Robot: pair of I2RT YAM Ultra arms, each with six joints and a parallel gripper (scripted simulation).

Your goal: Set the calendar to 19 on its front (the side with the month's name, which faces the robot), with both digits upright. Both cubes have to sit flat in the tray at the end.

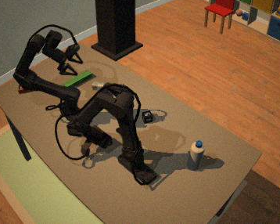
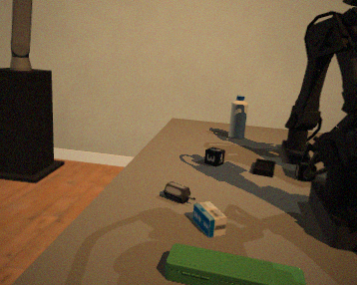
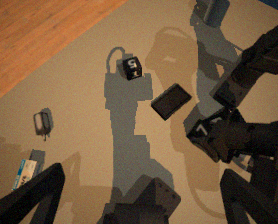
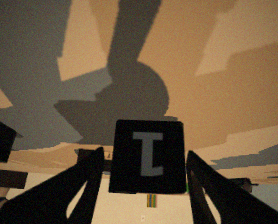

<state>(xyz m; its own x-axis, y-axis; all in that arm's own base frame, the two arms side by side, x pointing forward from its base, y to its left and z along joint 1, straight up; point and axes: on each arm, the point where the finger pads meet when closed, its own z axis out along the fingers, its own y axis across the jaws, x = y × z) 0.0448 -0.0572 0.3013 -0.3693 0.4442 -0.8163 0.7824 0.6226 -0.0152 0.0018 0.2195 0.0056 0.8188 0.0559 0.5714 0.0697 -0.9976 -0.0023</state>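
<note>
The black cube lies right at my right hand. From my right hand the other things lie so: blue-and-white box 250 mm ahead, 350 mm to the left, 10 mm below; then green box 200 mm ahead, 500 mm to the left, 10 mm below; then dark grey object 320 mm ahead, 250 mm to the left, 10 mm below.
</note>
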